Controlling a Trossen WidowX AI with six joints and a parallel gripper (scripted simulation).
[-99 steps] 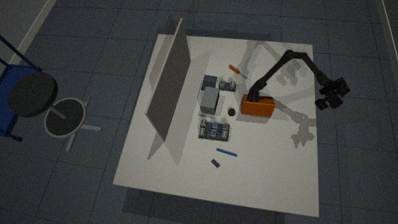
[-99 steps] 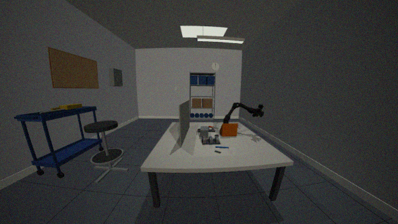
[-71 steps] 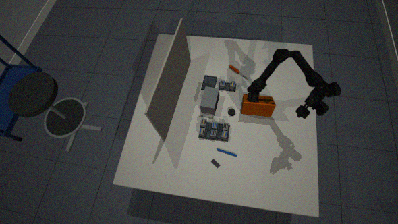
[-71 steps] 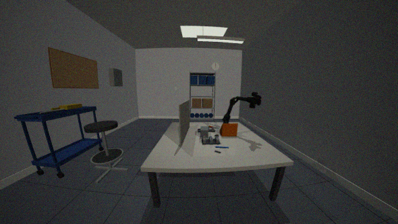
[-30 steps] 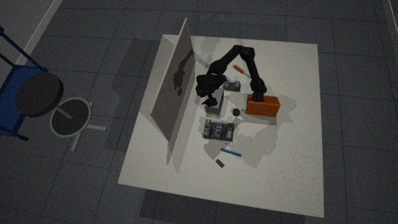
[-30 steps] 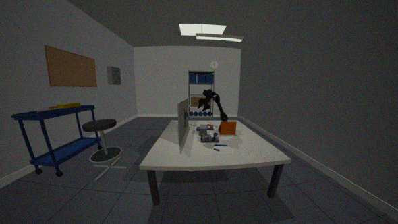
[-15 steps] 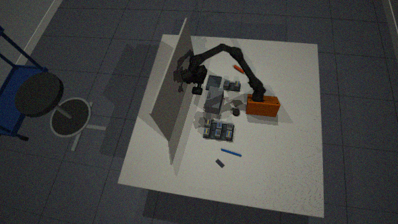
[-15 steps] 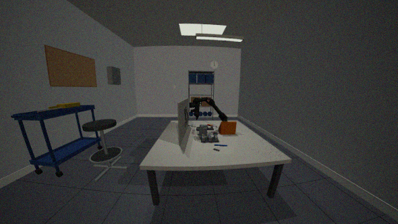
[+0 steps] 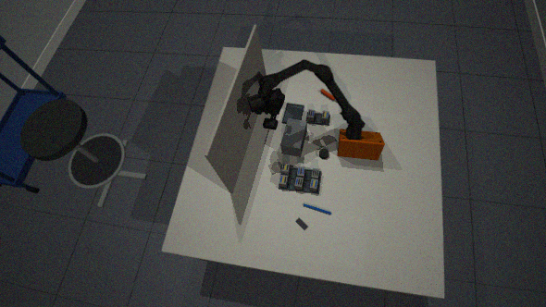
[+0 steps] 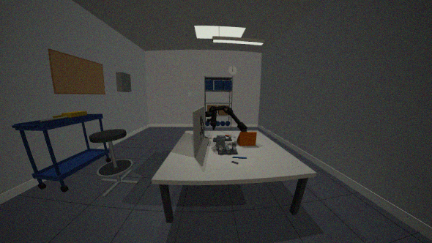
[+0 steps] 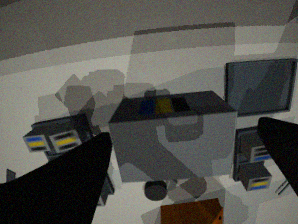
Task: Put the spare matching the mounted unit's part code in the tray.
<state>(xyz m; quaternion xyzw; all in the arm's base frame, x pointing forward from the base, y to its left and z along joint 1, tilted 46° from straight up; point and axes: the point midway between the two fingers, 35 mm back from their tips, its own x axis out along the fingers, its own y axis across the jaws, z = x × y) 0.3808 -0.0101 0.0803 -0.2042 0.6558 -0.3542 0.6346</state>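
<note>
Right now the grey spare block is 250 mm to the left of my gripper tip, 160 mm below it and 40 mm behind it. Also, from my gripper tip: tall dark panel: 160 mm ahead, 30 mm to the right, 30 mm above; then mounted unit: 150 mm below, 80 mm behind, 30 mm to the left; then dark flat tray: 190 mm below, 160 mm to the right, 70 mm behind.
</note>
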